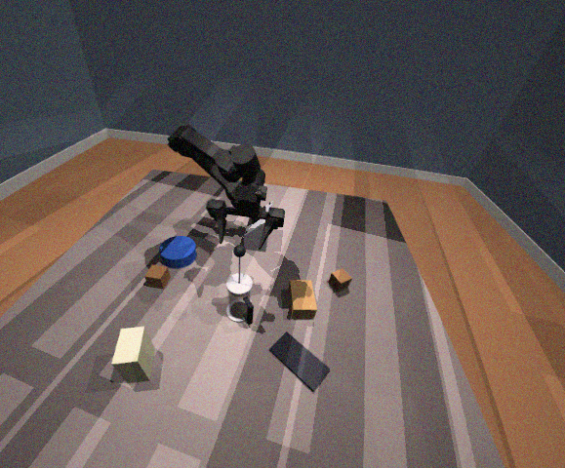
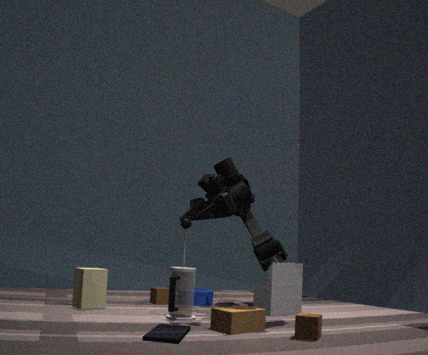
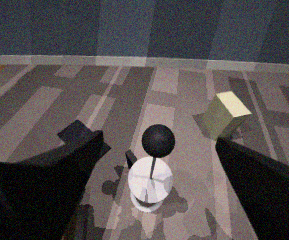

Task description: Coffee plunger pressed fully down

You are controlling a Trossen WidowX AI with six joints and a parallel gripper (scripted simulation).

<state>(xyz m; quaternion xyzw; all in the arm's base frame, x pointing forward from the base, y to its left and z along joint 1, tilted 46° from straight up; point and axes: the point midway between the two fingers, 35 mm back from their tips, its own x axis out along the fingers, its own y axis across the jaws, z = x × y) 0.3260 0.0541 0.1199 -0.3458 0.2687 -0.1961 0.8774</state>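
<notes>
Right now the coffee press is 2 cm ahead of my gripper tip, 1 cm to the left of it and 14 cm below it. From my gripper tip the other things lie so: blue disc: 22 cm behind, 23 cm to the right, 24 cm below; then dark flat slab: 15 cm ahead, 16 cm to the left, 26 cm below.
</notes>
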